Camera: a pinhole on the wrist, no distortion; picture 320 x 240 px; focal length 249.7 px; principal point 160.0 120.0 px. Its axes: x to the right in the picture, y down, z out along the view. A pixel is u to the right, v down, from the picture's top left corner.
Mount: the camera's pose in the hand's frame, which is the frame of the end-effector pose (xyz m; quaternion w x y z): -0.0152 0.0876 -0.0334 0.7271 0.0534 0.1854 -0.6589
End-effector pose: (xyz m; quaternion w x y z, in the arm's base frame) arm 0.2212 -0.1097 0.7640 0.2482 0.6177 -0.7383 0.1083
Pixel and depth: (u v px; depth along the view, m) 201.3 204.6 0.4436
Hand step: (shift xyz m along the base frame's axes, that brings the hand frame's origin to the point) -0.0001 -0.3680 -0.1822
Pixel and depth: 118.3 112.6 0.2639
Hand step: -0.0975 -0.1199 -0.1740
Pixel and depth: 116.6 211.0 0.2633
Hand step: -0.1193 -0.1956 -0.1065
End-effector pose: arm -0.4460 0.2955 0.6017 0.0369 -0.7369 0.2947 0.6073
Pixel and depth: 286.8 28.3 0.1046
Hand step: -0.0474 0.0331 0.0125
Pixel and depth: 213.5 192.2 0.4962
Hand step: -0.2253 0.1877 -0.3531
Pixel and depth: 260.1 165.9 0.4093
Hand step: -0.1383 0.2111 -0.2670
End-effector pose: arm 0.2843 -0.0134 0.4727 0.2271 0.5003 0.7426 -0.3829
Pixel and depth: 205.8 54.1 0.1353
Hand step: 0.0194 -0.0801 -0.0439
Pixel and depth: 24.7 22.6 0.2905
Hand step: 0.1337 -0.2632 -0.1731
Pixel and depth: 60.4 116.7 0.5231
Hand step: 0.0533 -0.3533 -0.4043
